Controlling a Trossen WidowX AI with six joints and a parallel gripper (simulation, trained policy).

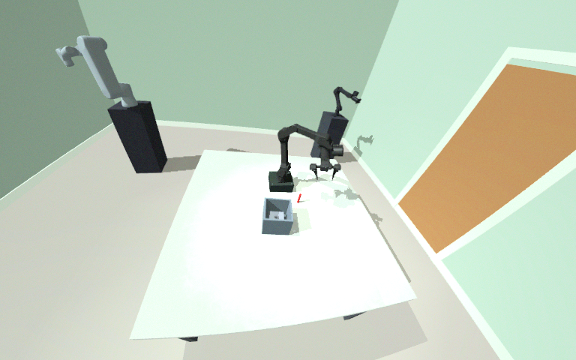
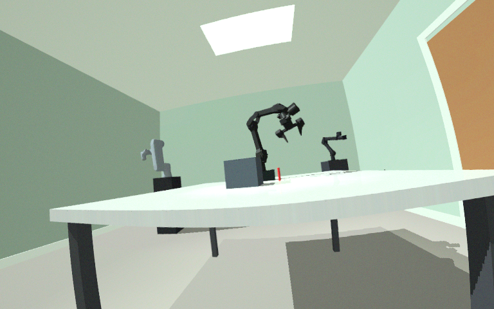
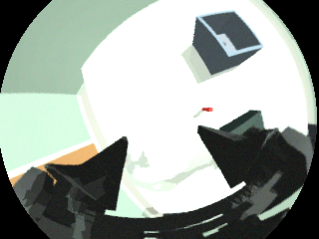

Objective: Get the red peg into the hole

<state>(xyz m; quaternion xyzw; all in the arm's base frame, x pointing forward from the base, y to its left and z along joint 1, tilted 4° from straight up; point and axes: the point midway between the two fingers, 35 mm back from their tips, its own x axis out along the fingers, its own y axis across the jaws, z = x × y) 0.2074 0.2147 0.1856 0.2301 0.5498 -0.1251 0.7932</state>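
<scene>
Now: gripper tip 200 mm above the red peg, 110 mm to the left of it and 40 mm past it. Round my gripper tip: pale plate: 310 mm to the right, 190 mm below, 110 mm ahead.
</scene>
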